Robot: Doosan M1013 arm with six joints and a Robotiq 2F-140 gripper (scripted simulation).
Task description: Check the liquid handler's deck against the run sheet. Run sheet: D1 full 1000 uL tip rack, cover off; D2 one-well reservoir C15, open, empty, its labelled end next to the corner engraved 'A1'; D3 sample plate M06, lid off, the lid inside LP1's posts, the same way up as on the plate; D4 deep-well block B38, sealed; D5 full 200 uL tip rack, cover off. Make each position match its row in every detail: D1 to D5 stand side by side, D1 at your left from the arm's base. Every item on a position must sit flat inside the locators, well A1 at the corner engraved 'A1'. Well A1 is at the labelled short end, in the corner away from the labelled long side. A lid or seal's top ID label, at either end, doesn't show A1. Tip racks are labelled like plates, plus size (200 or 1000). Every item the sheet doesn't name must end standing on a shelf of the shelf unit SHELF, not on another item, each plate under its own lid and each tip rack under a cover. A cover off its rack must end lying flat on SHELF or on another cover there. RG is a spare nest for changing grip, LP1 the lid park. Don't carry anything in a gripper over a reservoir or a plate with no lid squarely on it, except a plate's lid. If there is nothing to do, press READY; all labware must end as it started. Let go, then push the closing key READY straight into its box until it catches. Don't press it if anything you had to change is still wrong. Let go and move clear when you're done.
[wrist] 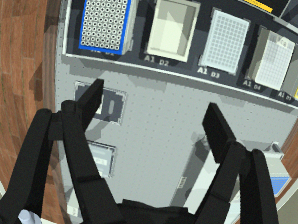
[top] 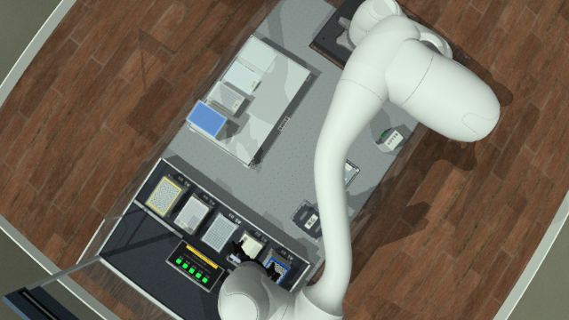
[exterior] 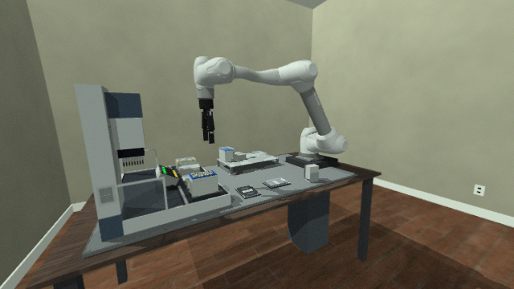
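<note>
My gripper is now 400 mm to the left of the yellow-rimmed tip rack, 220 mm above it and 60 mm short of it. From my hand the other things lie so: well plate 250 mm below, 140 mm to the right, 70 mm ahead; cream reservoir 250 mm below, 70 mm ahead, 20 mm to the right; blue-rimmed tip rack 190 mm below, 100 mm to the left, 60 mm ahead.
</note>
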